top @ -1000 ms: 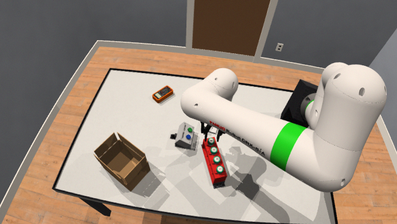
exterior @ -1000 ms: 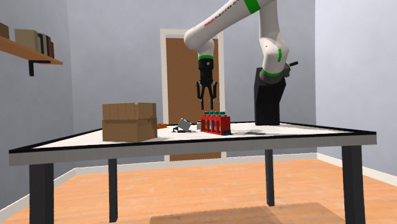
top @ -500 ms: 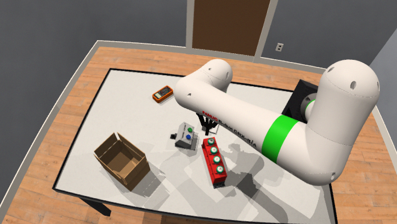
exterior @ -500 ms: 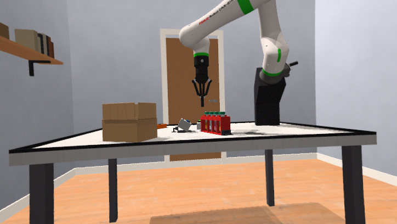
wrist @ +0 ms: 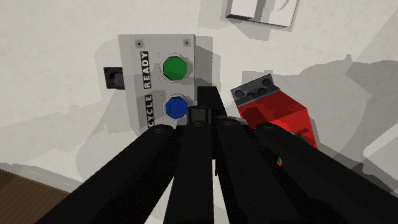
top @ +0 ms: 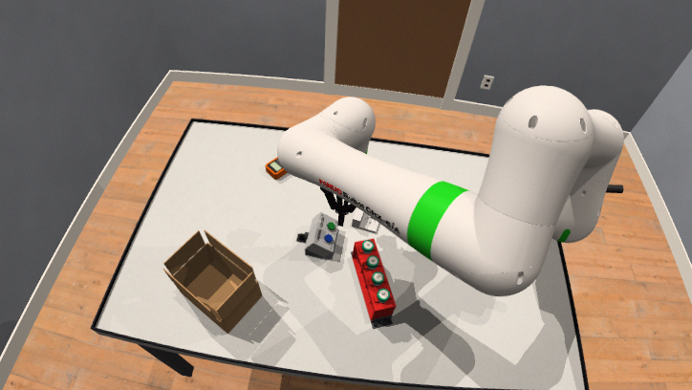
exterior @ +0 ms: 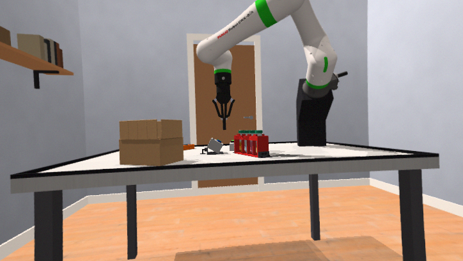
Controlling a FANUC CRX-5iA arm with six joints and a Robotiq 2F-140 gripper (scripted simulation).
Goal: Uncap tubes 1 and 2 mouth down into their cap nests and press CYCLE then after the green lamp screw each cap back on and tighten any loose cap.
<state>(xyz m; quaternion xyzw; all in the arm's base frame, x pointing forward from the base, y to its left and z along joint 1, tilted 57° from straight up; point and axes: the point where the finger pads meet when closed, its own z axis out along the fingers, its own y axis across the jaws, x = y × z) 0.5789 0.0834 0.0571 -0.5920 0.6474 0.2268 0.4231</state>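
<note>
My gripper is now 30 mm short of the green key, 20 mm to the left of it and 90 mm above it. Round my hand: key housing: 50 mm ahead, 10 mm to the left, 110 mm below; blue key: 30 mm ahead, 30 mm to the left, 90 mm below; cap 4: 90 mm behind, 50 mm to the left, 40 mm below.
</note>
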